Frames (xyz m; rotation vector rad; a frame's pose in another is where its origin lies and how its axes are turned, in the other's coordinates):
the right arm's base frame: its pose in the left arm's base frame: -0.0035 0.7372 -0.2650 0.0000 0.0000 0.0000
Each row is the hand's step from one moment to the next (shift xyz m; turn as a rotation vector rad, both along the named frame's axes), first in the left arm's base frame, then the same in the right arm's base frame.
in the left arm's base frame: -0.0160 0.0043 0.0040 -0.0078 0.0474 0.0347
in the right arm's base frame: -0.0160 0.0043 0.0040 -0.0078 0.0474 0.0347
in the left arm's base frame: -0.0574 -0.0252 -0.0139 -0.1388 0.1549 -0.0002
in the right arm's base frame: -0.0574 -0.0252 -0.0139 -0.1388 0.1549 -0.0002
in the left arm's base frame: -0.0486 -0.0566 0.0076 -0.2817 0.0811 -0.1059
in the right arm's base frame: -0.0486 -0.0566 0.0076 -0.2817 0.0811 -0.1059
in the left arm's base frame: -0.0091 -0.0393 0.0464 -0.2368 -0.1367 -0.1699
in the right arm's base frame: -0.0091 -0.0393 0.0464 -0.2368 -0.1367 -0.1699
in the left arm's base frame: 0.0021 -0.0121 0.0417 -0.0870 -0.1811 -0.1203
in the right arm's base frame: 0.0021 -0.0121 0.0417 -0.0870 -0.1811 -0.1203
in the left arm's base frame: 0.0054 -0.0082 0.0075 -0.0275 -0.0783 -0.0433
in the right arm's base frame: 0.0054 -0.0082 0.0075 -0.0275 -0.0783 -0.0433
